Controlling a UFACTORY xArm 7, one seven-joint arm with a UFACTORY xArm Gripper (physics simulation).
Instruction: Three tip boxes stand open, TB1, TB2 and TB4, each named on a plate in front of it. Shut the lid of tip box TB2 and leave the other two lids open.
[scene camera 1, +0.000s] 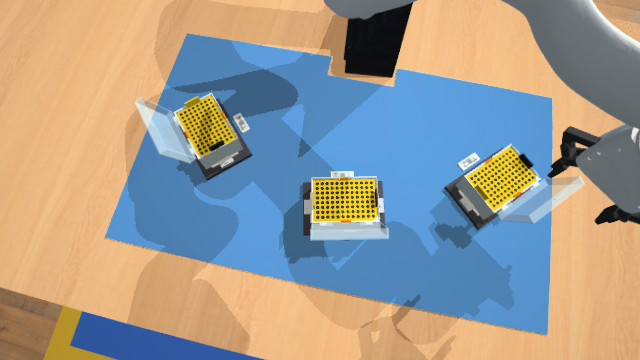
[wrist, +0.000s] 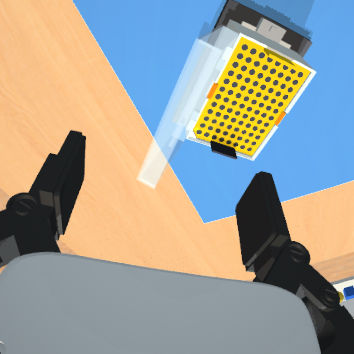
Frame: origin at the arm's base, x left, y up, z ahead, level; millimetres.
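Seen in the pictures: gripper, fingertip midpoint: (scene camera 1: 577, 193) (wrist: 167, 172).
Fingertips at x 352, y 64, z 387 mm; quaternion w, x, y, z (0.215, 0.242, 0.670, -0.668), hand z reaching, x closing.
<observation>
Pixels of each thing's top centre, then the offset from my fingertips to it. "*": a spot on its surface instead. Level surfaces: height alone.
- Tip box TB2, middle of its top: (wrist: 251, 112) (scene camera 1: 506, 174) dx -55, dy -126, dz -67 mm
- Tip box TB1, middle of its top: (scene camera 1: 345, 196) dx -335, dy -126, dz +34 mm
- tip box TB4, middle of its top: (scene camera 1: 203, 121) dx -630, dy -126, dz -59 mm
- TB4's lid, surface spot: (scene camera 1: 162, 130) * dx -687, dy -101, dz -15 mm
- blue mat, its level: dy -200 mm
- wooden table, its level: dy -204 mm
Tip box TB2 (scene camera 1: 502, 177) (wrist: 252, 95), with a yellow tip rack, stands at the right behind its name plate (scene camera 1: 469, 161). Its clear lid (scene camera 1: 545, 202) (wrist: 172, 115) is open, leaning outward from the box's long side opposite the plate. My gripper (scene camera 1: 575, 197) (wrist: 167, 172) is wide open and empty. In the scene view its fingers are right of TB2, one near each side of the lid's outer end; in the wrist view the lid's end shows between them. Whether a finger touches the lid cannot be told. Tip box TB1 (scene camera 1: 344, 200) and tip box TB4 (scene camera 1: 205, 125) have their lids open.
TB1's lid (scene camera 1: 349, 231) leans toward the front, and TB4's lid (scene camera 1: 162, 130) leans out to the left. The boxes stand on a blue mat (scene camera 1: 425, 125) (wrist: 145, 45) on a wooden table (scene camera 1: 65, 150) (wrist: 45, 75). A black block (scene camera 1: 375, 45) stands at the mat's back notch.
</observation>
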